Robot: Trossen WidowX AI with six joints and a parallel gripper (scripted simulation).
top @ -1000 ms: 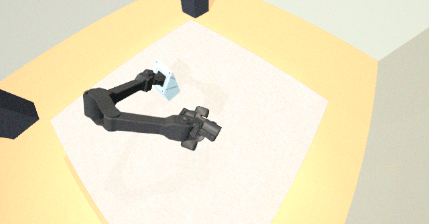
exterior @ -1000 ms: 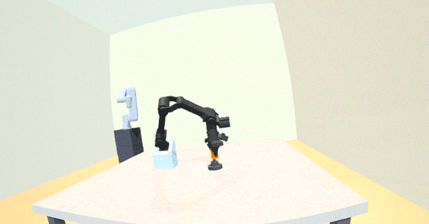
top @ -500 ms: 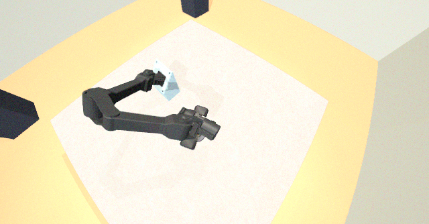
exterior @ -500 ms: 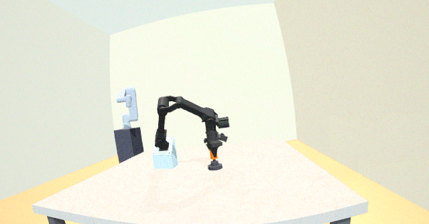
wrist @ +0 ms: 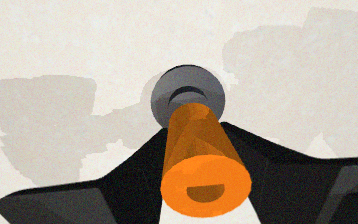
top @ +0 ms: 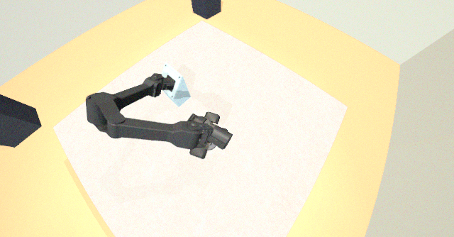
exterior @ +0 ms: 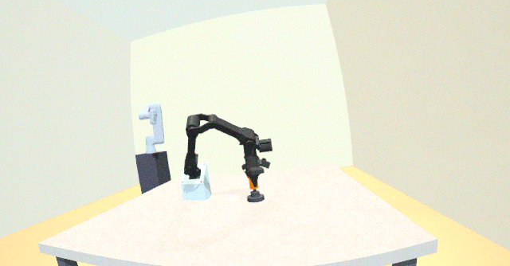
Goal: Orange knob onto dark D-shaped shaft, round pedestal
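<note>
The orange knob is 2 cm above my gripper tip. From my gripper tip the other things lie so: pedestal with shaft: 4 cm below.
</note>
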